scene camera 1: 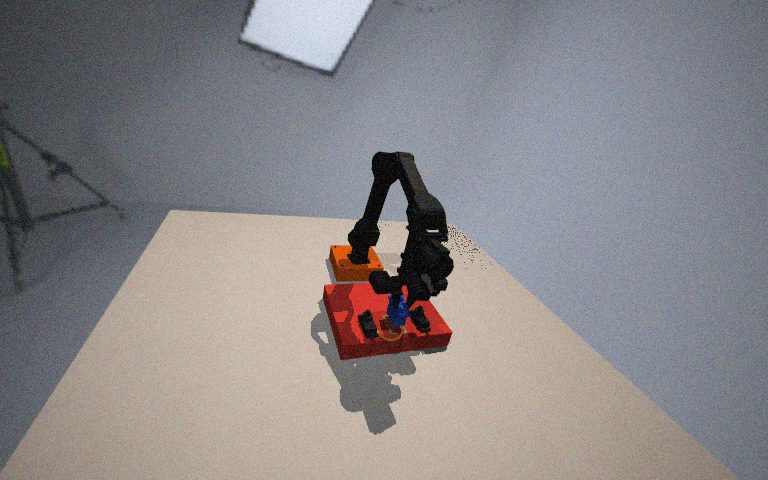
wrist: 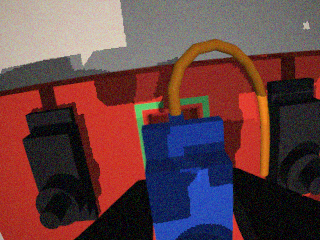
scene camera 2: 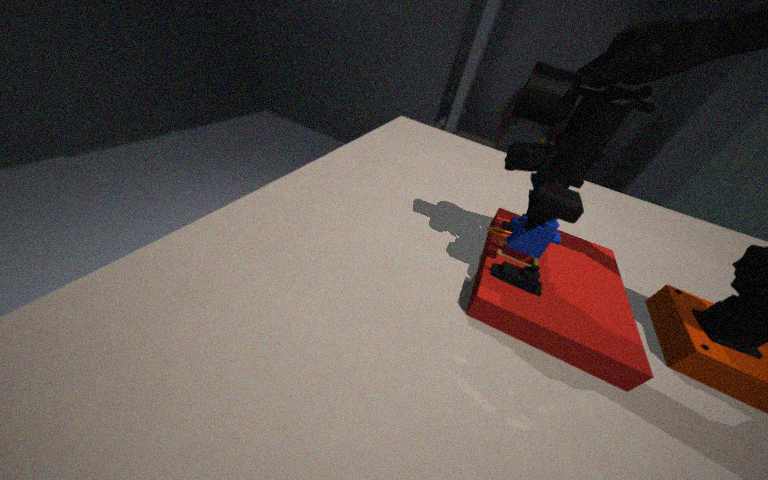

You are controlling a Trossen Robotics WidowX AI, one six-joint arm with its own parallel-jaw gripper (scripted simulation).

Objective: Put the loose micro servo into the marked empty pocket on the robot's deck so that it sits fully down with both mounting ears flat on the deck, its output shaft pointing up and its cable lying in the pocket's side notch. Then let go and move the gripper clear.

I see my gripper (scene camera 2: 527, 224) and a blue micro servo (scene camera 2: 534, 242).
The blue micro servo shows as well in the wrist view (wrist: 189, 176). My gripper shows as well in scene camera 1 (scene camera 1: 401, 308) and in the wrist view (wrist: 188, 185).
